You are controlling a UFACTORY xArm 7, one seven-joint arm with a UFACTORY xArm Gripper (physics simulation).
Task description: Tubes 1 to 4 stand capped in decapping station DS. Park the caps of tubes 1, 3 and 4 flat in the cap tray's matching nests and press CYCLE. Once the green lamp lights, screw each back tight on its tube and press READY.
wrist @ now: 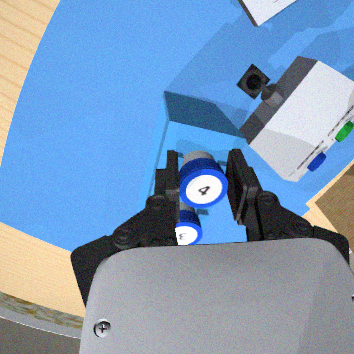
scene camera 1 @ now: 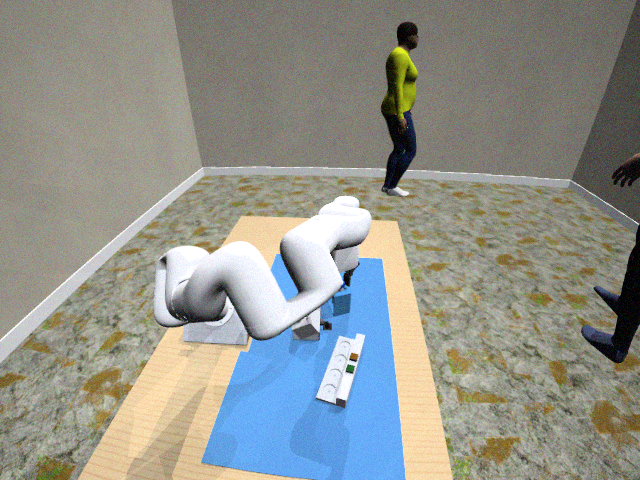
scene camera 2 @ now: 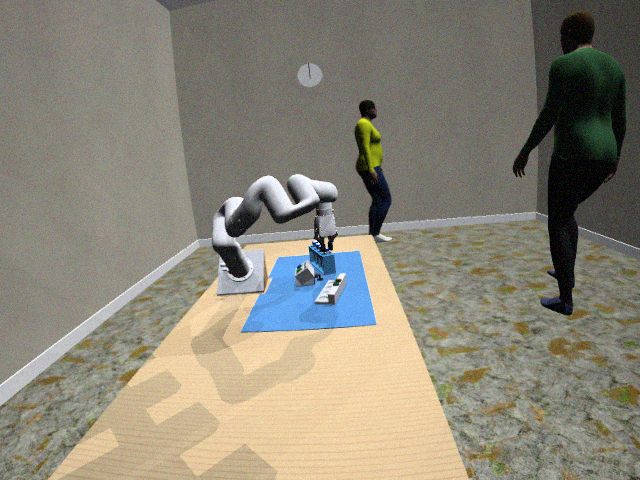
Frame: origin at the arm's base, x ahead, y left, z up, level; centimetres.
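Seen in the pictures: gripper, fingertip midpoint: (wrist: 201, 165) (scene camera 1: 341, 286) (scene camera 2: 327, 251); arm's base, link origin: (scene camera 2: 240, 269).
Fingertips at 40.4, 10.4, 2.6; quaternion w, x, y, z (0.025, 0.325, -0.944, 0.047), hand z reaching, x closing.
Observation:
Offsets run from my fingertips to a thing's top centre, as dx, dy, dz. "spot": to the spot under its first point.
My gripper (scene camera 1: 347, 279) (scene camera 2: 324, 249) (wrist: 201, 165) points down over the blue decapping station @(-3.5, +8.1, -0.8) (scene camera 1: 341, 305) (scene camera 2: 324, 264) (wrist: 200, 112) and is shut on the blue cap of tube 4 @(-0.6, +0.9, +1.3) (wrist: 204, 189). The cap has a white top marked 4, and its grey tube shows below it. The cap of tube 3 @(-2.6, +5.7, +1.0) (wrist: 188, 234) shows beside it, partly behind the left finger. Tubes 1 and 2 are hidden in the wrist view. The white cap tray @(+1.4, -23.9, -5.7) (scene camera 1: 340, 379) (scene camera 2: 333, 295) (wrist: 267, 9) has its round nests showing with no caps in them in scene camera 1.
The grey button box @(-10.8, -8.3, -2.7) (scene camera 1: 307, 329) (scene camera 2: 305, 274) (wrist: 307, 100) stands near the station, with a blue button @(-13.2, -6.2, -3.6) (wrist: 316, 161) and a green button @(-12.9, -10.7, -3.6) (wrist: 344, 131). A dark square piece @(spot: -3.7, -7.8, -10.2) (wrist: 253, 81) sticks out from it. The tray carries amber @(+4.6, -22.6, -5.7) (scene camera 1: 353, 356) and green @(+3.6, -26.5, -5.7) (scene camera 1: 349, 368) squares; whether lit is unclear.

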